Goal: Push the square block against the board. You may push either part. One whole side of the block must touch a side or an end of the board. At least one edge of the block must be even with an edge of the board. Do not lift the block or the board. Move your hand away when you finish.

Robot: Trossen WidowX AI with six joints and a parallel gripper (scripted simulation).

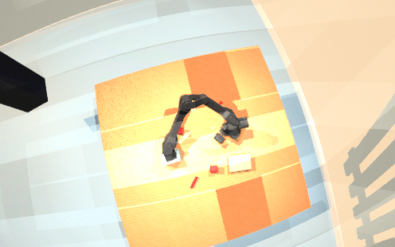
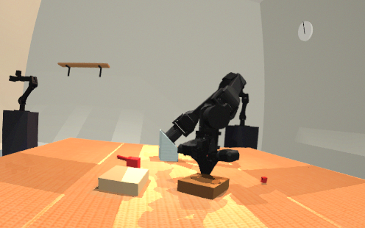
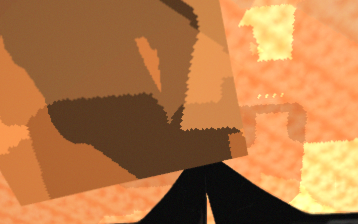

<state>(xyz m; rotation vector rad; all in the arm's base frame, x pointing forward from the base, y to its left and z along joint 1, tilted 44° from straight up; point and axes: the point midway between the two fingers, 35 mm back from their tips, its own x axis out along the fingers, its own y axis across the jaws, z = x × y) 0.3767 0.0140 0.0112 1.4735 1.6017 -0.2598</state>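
Right now the board is 230 mm to the right of my gripper tip and 10 mm above it. Round my gripper tip: small red cube (180 mm to the left, 60 mm ahead); square block (60 mm ahead, 30 mm to the right, 10 mm above); thin red stick (310 mm behind, 220 mm to the right).
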